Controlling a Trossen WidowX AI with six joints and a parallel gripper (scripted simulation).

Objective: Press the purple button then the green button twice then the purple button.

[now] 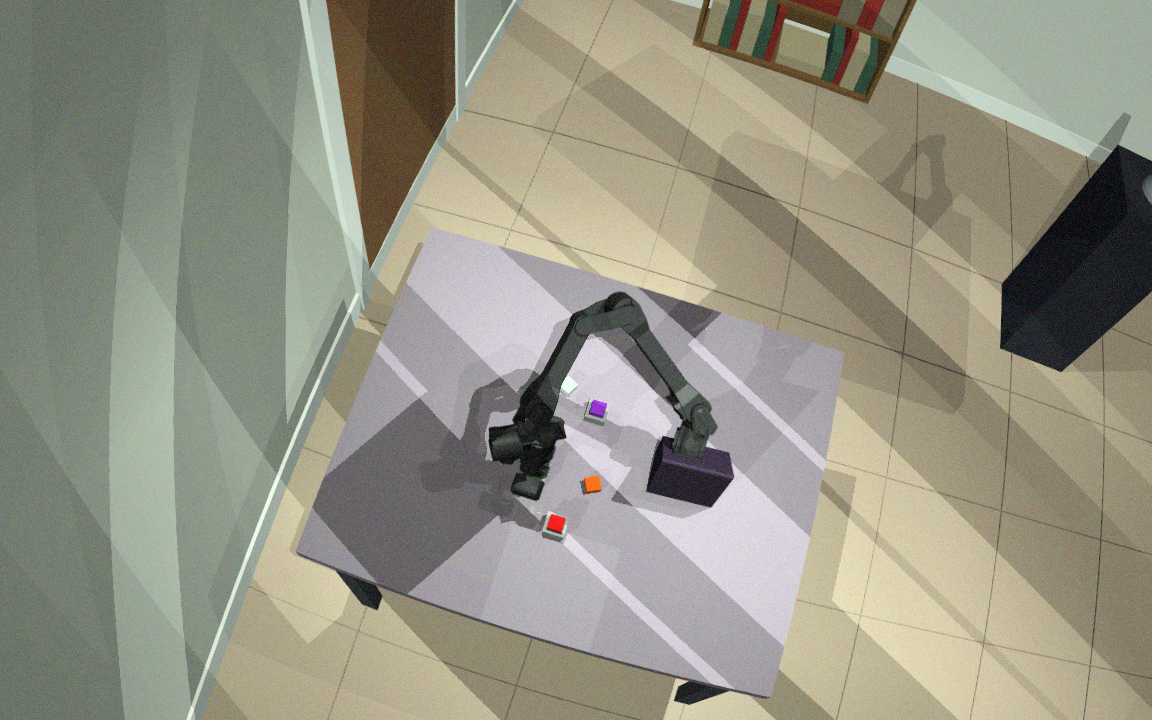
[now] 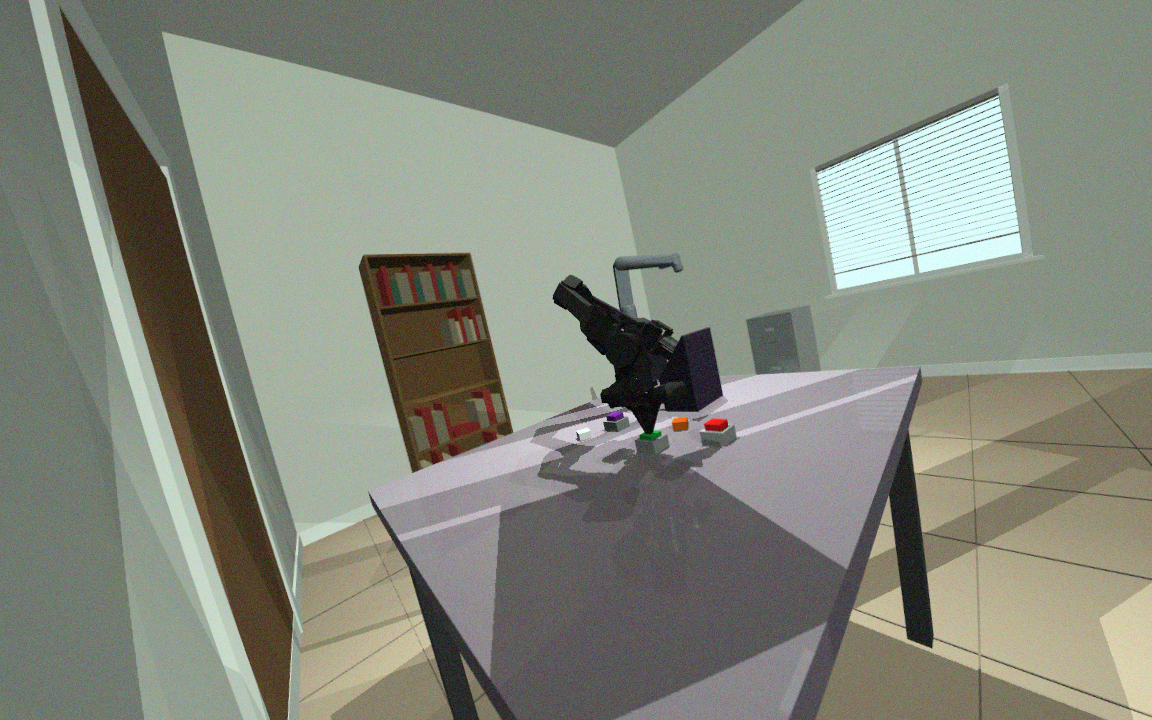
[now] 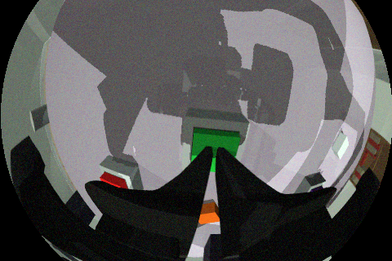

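Right now the green button is 10 mm below my gripper tip. Round my gripper tip: red button: 100 mm to the left, 80 mm behind; purple button: 180 mm to the right, 90 mm behind; orange block: 130 mm behind, 20 mm below, 10 mm to the right.
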